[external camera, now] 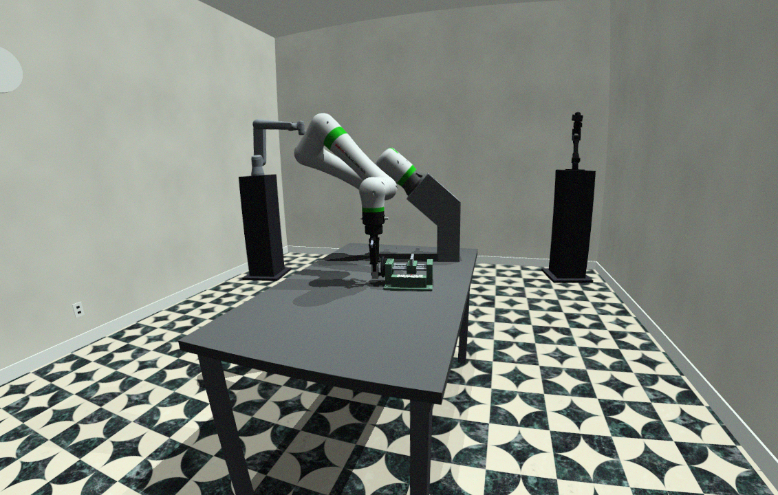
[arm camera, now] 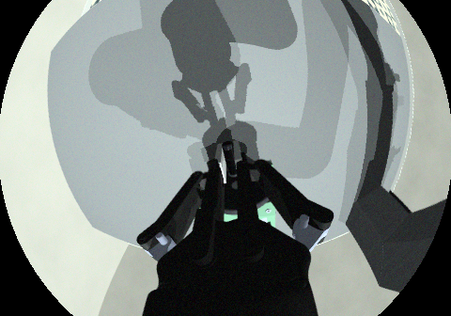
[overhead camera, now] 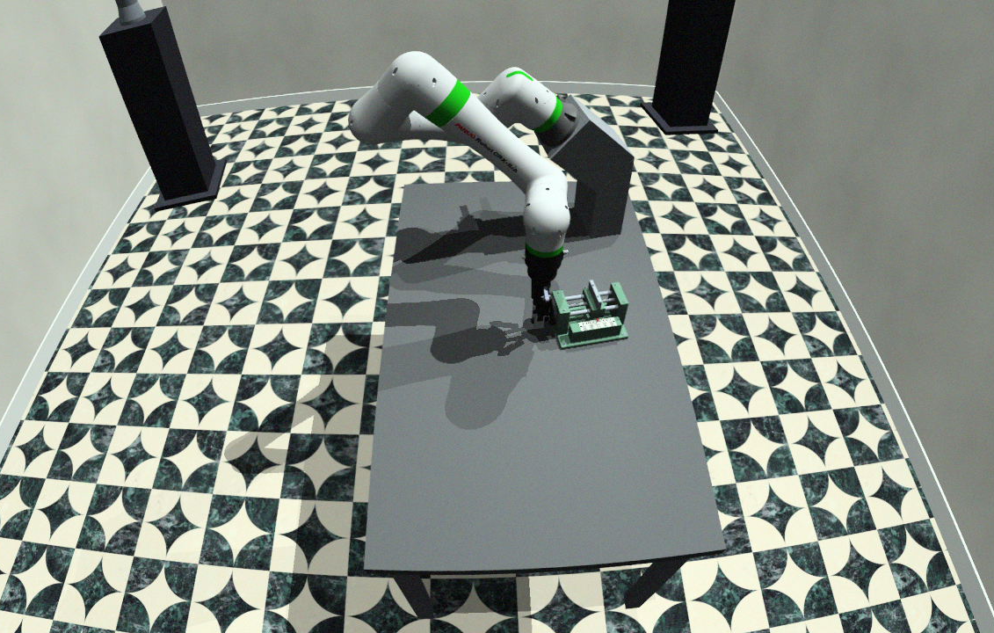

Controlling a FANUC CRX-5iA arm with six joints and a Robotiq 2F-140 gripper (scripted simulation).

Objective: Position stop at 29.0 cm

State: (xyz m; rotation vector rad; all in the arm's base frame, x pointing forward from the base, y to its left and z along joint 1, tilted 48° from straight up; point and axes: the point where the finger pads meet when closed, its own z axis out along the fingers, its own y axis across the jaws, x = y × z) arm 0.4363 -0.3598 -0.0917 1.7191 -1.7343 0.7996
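Now: the black handwheel 20 mm to the left of my hand and 10 mm below it. The rest, counted from my hand: green stop fixture: 10 mm ahead, 160 mm to the left, 30 mm above.
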